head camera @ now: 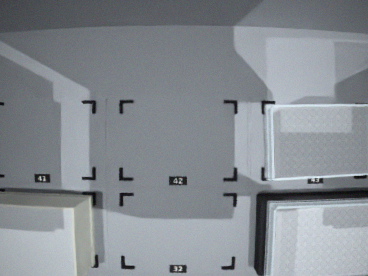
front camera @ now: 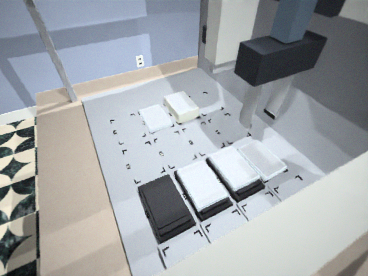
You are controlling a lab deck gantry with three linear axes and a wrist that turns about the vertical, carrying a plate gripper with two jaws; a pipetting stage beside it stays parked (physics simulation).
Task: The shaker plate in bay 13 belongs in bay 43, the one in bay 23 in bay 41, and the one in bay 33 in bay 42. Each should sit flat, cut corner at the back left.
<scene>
my gripper: front camera 257,119; not seen in the head camera view (out of frame)
same spot on bay 32: (head camera: 154,224) = (front camera: 201,131)
</scene>
